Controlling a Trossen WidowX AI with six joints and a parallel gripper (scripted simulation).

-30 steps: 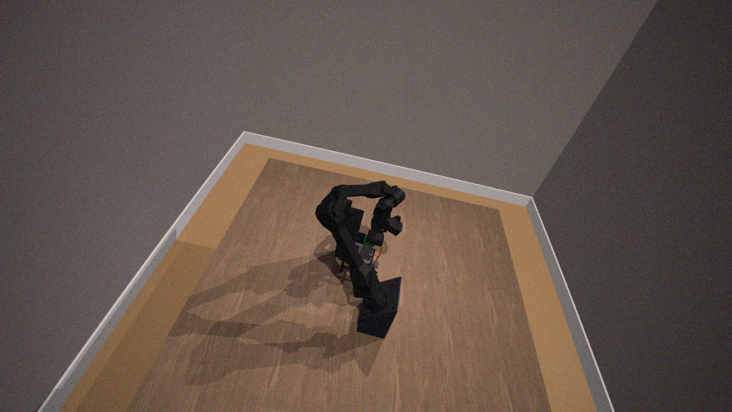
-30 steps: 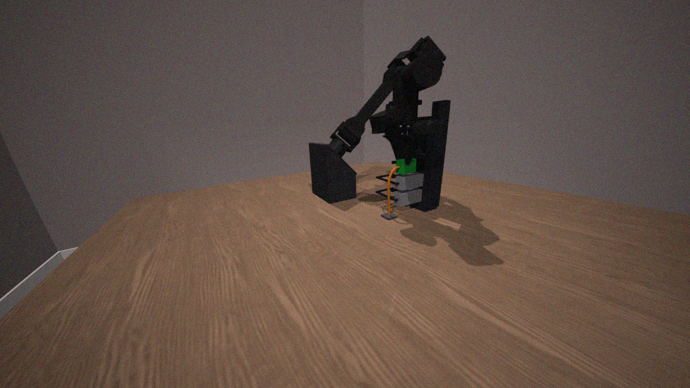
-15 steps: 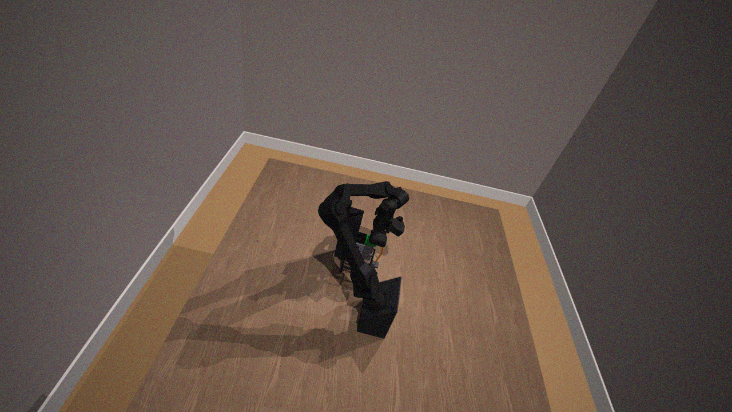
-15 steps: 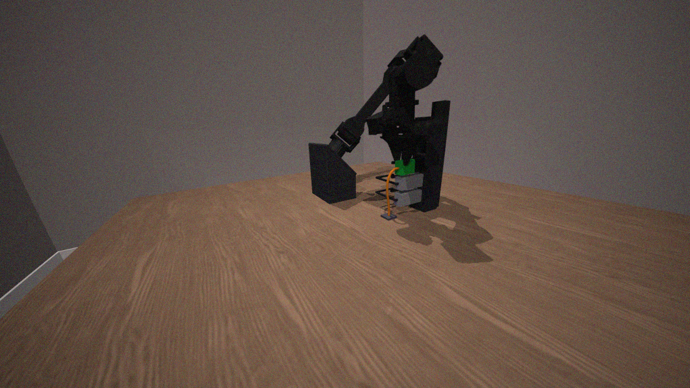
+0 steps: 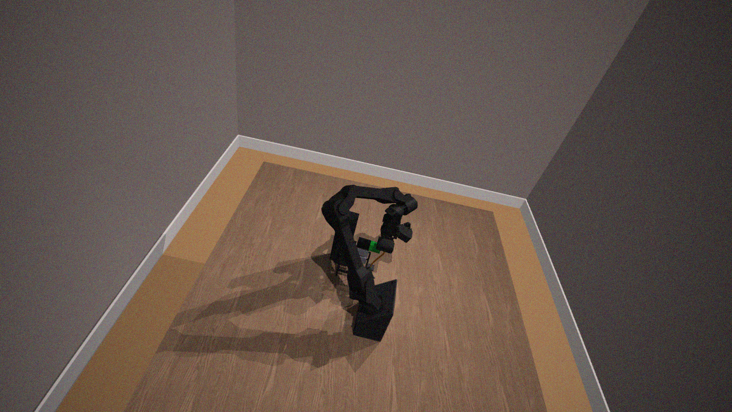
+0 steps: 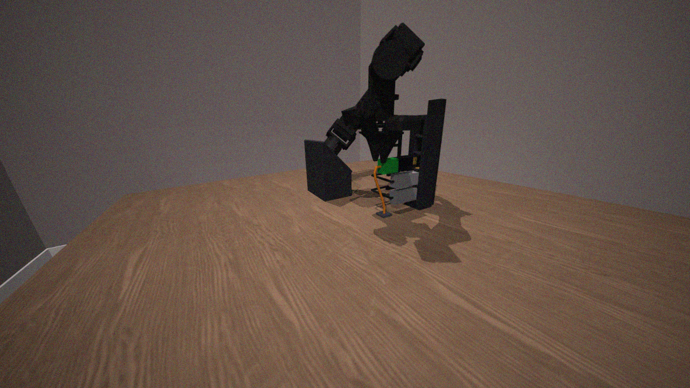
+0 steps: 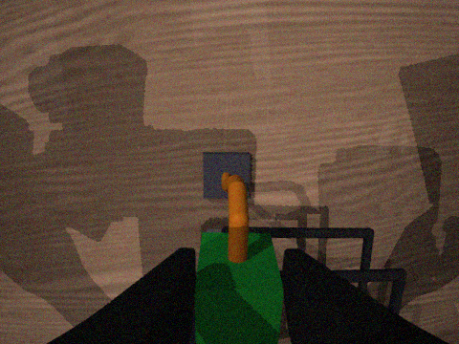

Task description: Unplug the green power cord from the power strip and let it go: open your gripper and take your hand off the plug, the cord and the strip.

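My gripper tip is now 1 cm short of the green plug and 5 cm to the right of it.
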